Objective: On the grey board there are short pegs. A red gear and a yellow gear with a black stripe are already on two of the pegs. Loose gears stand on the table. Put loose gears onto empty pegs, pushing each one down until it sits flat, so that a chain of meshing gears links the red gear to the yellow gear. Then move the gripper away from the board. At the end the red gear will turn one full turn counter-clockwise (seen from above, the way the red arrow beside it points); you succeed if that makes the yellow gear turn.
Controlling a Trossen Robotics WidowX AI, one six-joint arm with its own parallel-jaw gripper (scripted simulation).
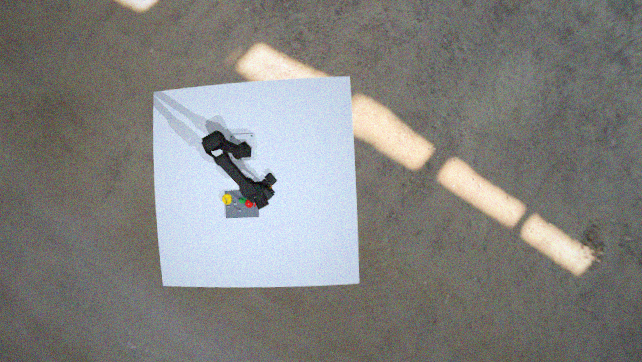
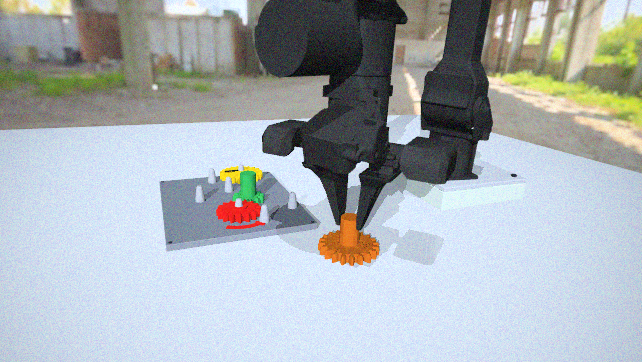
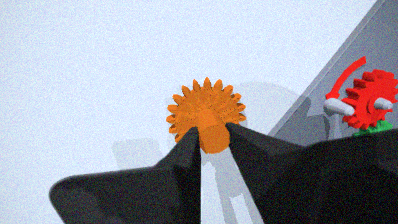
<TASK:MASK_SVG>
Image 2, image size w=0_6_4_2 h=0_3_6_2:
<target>my gripper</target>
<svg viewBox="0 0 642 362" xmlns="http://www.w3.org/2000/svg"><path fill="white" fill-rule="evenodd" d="M335 74L330 75L329 85L323 85L323 97L329 97L328 108L318 112L309 121L290 119L268 125L262 135L262 152L286 157L295 147L302 148L304 157L302 165L304 168L312 170L319 177L326 192L335 223L339 226L341 216L346 211L348 173L352 172L356 165L362 161L369 163L369 167L359 174L361 190L356 216L356 230L360 231L386 183L392 182L399 174L403 173L409 180L436 185L445 184L455 170L458 148L453 141L418 136L406 145L390 143L387 116L389 97L393 94L393 85L390 85L391 76Z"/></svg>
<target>large orange gear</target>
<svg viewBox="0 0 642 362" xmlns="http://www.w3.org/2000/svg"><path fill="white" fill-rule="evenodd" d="M319 240L318 250L320 255L325 255L324 259L332 258L332 263L340 261L341 265L349 263L353 266L354 263L358 263L362 266L363 261L371 263L371 259L376 260L377 255L379 255L379 244L376 242L376 239L371 238L370 235L363 235L363 232L359 233L359 230L356 230L357 214L344 213L341 216L340 231L337 230L336 233L329 232L329 235L324 234L323 238Z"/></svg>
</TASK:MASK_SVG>
